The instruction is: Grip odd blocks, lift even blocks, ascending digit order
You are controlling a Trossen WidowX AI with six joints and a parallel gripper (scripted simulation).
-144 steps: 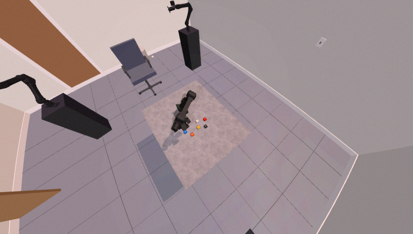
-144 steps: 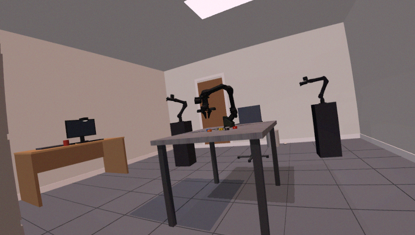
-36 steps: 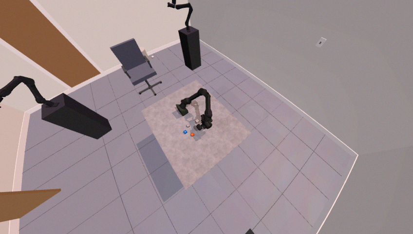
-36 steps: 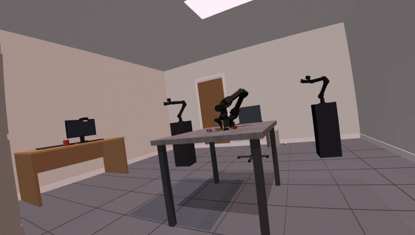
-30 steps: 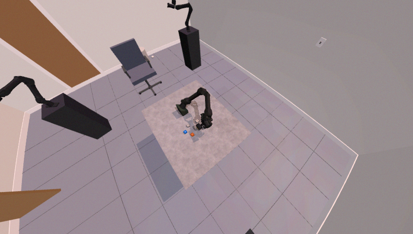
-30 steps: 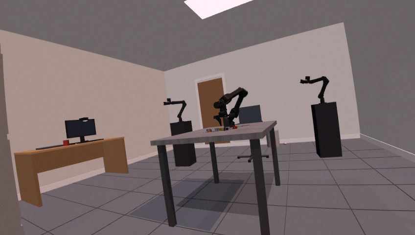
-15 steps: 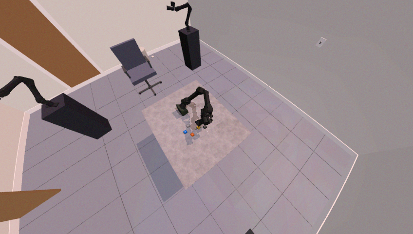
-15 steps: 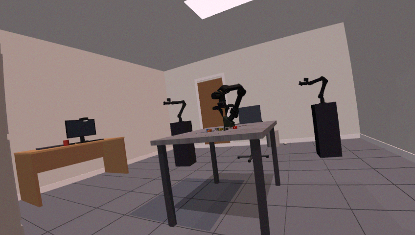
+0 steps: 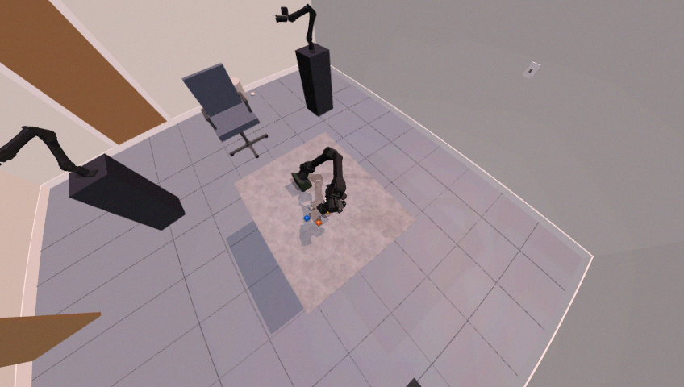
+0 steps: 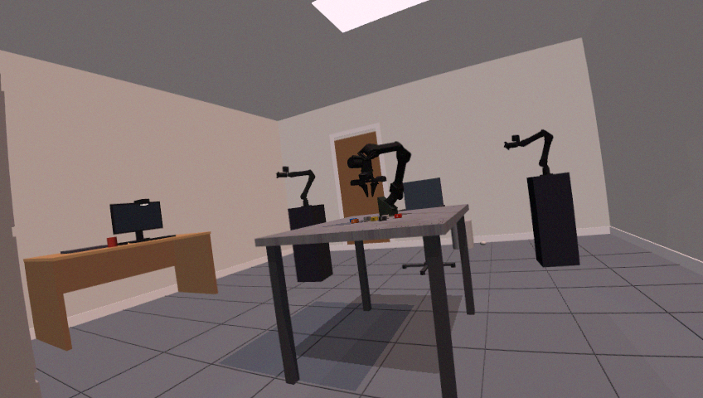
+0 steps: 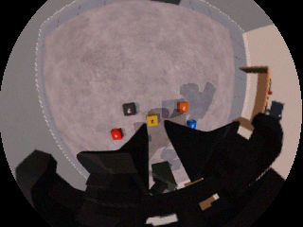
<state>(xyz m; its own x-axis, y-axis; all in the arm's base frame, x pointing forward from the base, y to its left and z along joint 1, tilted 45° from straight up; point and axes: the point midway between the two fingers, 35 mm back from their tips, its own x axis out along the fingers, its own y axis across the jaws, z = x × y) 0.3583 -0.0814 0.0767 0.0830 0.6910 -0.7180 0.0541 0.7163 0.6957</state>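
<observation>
My gripper tip is 120 mm above the orange block, 110 mm to the left of it and 30 mm past it. The rest, counted from my gripper tip: yellow block: 120 mm below, 50 mm behind, 10 mm to the right; red block: 120 mm to the left, 120 mm below, 80 mm behind; dark grey block: 120 mm below, 50 mm to the left.
</observation>
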